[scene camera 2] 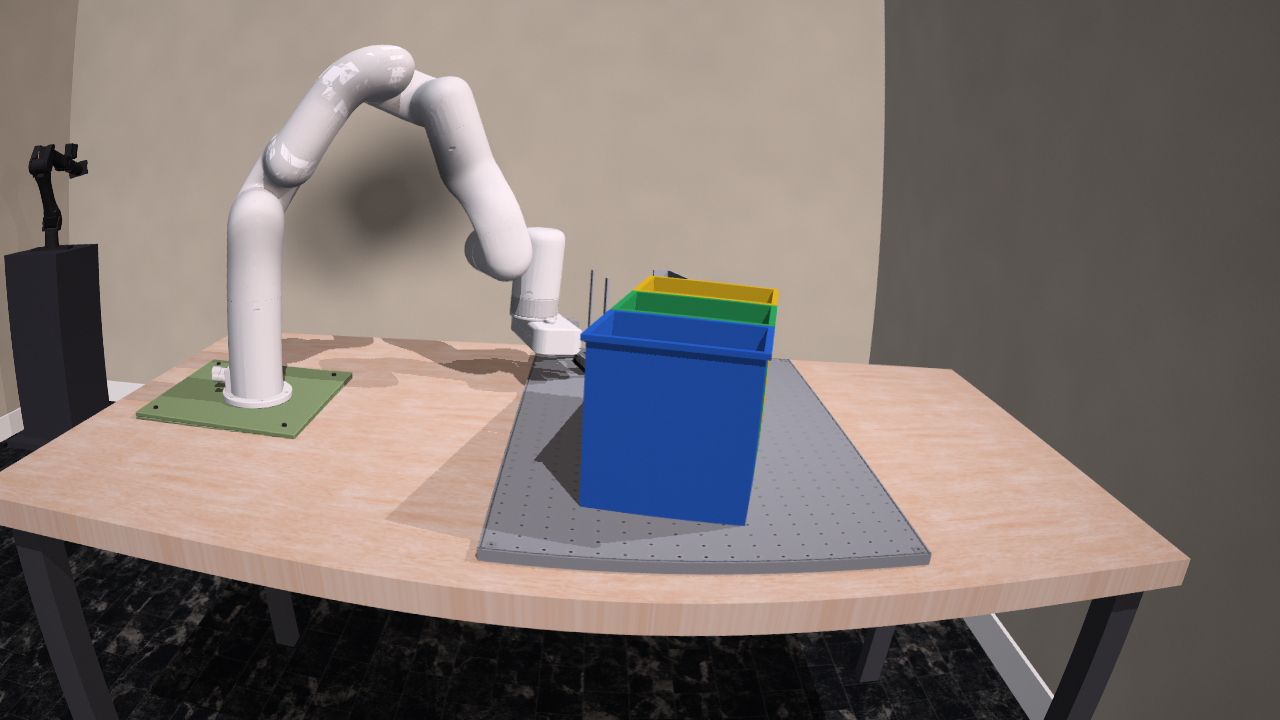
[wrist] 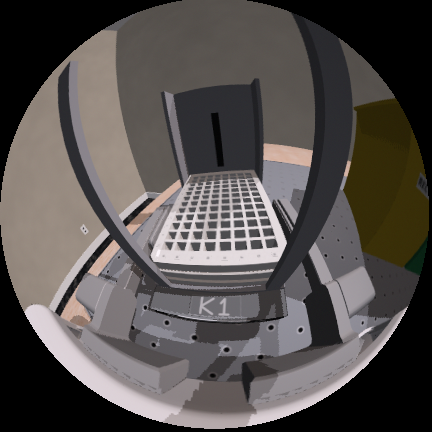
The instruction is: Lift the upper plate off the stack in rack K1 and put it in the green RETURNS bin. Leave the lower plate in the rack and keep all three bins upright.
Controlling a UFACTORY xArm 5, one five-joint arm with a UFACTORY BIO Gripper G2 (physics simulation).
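Seen in the pictures: hand, tool point: (wrist: pixel 220 227); arm's base, link origin: (scene camera 2: pixel 257 395).
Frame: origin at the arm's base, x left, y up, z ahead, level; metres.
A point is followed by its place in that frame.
Note:
The upper plate (wrist: pixel 220 257) {x 0.245, y 0.050, z 0.538 m}, a pale grid of square wells, lies flat on the lower plate (wrist: pixel 220 278) {x 0.244, y 0.036, z 0.532 m} in rack K1 (wrist: pixel 192 130) {x 0.310, y 0.105, z 0.646 m}. The lower plate shows as a thin edge beneath it. My gripper (wrist: pixel 222 217) {x 0.255, y 0.042, z 0.566 m} is partly closed but open, with one finger along each long side of the stack; whether the pads touch the plates I cannot tell. In the scene view its fingers are hidden behind the bins. The green bin (scene camera 2: pixel 698 309) {x -0.067, y 0.169, z 0.641 m} (wrist: pixel 421 260) stands upright between the yellow bin (scene camera 2: pixel 711 291) {x 0.060, y 0.170, z 0.675 m} (wrist: pixel 382 200) {x 0.077, y 0.066, z 0.616 m} and the blue bin (scene camera 2: pixel 671 429) {x -0.312, y 0.098, z 0.591 m}.
Two tall curved-looking front posts of the rack rise close in front of the wrist camera, and a tall slotted panel stands at its back. The bins stand in a row on the grey perforated board (scene camera 2: pixel 832 483) {x -0.216, y 0.002, z 0.799 m}, beside the rack. The arm's green base plate (scene camera 2: pixel 313 407) {x -0.025, y -0.002, z 0.114 m} is at the left.

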